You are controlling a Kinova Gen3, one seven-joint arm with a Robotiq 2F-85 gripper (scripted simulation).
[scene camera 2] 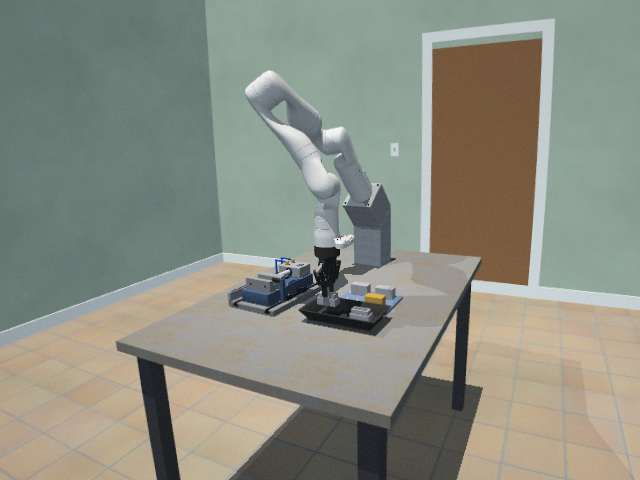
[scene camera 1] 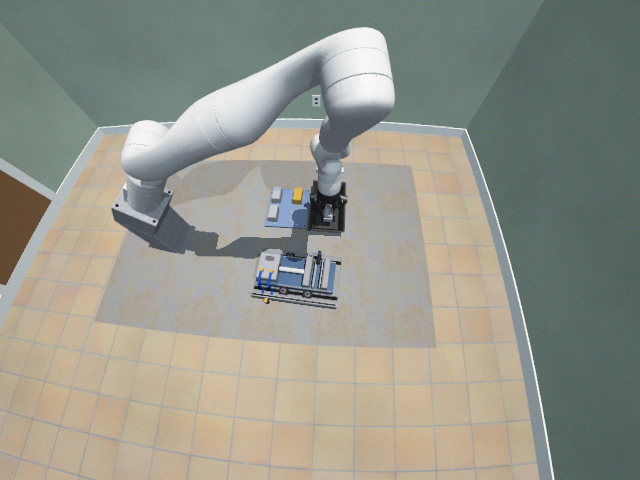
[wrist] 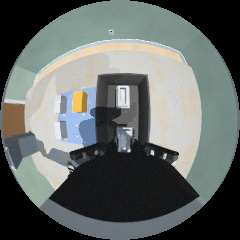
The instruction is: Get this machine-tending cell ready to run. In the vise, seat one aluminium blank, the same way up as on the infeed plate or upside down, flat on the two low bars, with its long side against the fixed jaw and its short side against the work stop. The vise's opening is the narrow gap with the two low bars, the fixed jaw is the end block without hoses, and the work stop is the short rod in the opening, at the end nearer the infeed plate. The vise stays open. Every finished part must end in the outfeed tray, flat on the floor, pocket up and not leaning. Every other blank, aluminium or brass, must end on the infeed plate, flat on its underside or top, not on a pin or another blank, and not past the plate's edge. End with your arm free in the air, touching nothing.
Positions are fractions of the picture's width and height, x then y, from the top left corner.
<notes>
In view: the gripper (scene camera 2: 0.51,0.62) and a blue infeed plate (scene camera 1: 0.47,0.45).
The gripper shows as well in the wrist view (wrist: 0.52,0.59). The blue infeed plate also shows in the wrist view (wrist: 0.36,0.52).
</notes>
